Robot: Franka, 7 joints.
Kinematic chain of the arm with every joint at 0, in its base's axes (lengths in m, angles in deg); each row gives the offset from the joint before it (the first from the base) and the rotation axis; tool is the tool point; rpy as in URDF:
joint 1: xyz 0 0 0.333 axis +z
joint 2: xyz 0 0 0 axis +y
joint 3: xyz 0 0 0.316 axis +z
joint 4: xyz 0.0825 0 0 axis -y
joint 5: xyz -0.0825 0 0.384 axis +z
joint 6: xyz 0 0 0 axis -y
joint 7: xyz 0.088 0 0 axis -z
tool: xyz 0 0 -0.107 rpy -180 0 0
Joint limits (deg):
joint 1: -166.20..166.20
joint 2: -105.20..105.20
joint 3: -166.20..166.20
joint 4: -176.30..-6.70
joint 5: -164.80..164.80
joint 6: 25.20..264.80
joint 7: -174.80..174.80
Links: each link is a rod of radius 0.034 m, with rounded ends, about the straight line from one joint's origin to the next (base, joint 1, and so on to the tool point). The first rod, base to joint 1, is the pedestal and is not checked.
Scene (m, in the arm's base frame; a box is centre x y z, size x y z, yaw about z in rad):
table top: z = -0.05
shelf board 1: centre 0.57 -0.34 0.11 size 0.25 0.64 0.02 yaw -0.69
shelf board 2: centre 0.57 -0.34 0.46 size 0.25 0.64 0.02 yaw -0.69
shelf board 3: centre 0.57 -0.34 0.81 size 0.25 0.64 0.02 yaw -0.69
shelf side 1: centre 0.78 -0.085 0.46 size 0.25 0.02 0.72 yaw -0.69
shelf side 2: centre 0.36 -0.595 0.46 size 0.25 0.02 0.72 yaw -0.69
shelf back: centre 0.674 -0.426 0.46 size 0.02 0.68 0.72 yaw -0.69
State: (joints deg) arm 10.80 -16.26 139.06 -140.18 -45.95 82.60 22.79
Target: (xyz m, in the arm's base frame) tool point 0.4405 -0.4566 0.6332
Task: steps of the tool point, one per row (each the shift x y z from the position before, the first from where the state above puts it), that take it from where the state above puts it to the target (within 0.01 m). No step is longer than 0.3 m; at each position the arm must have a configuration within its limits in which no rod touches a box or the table.
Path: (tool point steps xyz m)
1: 0.0940 0.1390 0.0747
2: 0.1777 0.0821 0.0820
3: 0.2229 -0.0196 0.0792
4: 0.2070 -0.1380 0.0674
5: 0.1281 -0.2373 0.0499
6: 0.0047 -0.2845 0.0307
7: -0.1296 -0.2637 0.0138

